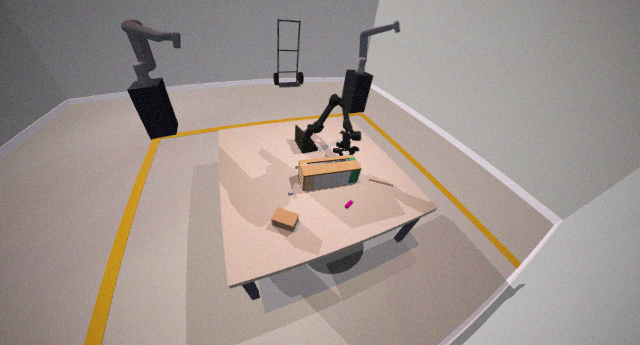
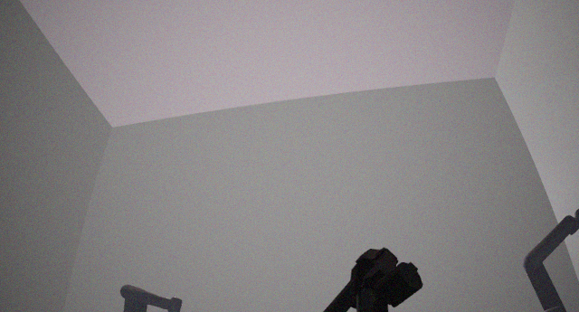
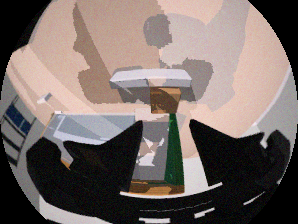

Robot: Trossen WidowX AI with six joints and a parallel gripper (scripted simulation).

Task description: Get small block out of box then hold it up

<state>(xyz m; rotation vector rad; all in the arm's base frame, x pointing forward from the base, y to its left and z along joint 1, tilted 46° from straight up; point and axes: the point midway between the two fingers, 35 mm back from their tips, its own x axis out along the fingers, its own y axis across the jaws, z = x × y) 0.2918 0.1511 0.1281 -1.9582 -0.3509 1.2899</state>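
Right now the tan block is 2 cm behind my gripper tip and 3 cm below it. Also, from my gripper tip: brown carton (28 cm ahead, 56 cm to the right, 2 cm below); then thin wooden stick (25 cm ahead, 15 cm to the left, 4 cm below); then magenta block (32 cm ahead, 17 cm to the right, 4 cm below).
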